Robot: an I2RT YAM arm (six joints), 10 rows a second.
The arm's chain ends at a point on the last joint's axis. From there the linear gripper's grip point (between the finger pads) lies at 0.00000 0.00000 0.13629 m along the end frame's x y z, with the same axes.
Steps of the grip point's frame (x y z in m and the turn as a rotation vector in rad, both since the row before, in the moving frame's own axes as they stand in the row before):
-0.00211, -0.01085, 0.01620, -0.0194, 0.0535, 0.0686
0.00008, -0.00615, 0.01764, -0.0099, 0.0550, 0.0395
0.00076, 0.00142, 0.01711, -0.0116, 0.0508, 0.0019
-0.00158, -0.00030, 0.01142, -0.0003, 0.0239, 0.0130
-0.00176, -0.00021, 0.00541, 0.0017, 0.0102, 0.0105
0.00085, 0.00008, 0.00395, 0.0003, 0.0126, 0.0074
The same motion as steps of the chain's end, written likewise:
-0.00930, -0.01374, 0.01642, -0.0194, 0.0535, 0.0686
-0.00738, -0.00765, 0.01785, -0.0099, 0.0550, 0.0395
-0.00616, -0.00017, 0.01729, -0.0116, 0.0508, 0.0019
-0.00484, -0.00036, 0.01146, -0.0003, 0.0239, 0.0130
-0.00315, 0.00001, 0.00542, 0.0017, 0.0102, 0.0105
-0.00087, 0.00011, 0.00396, 0.0003, 0.0126, 0.0074

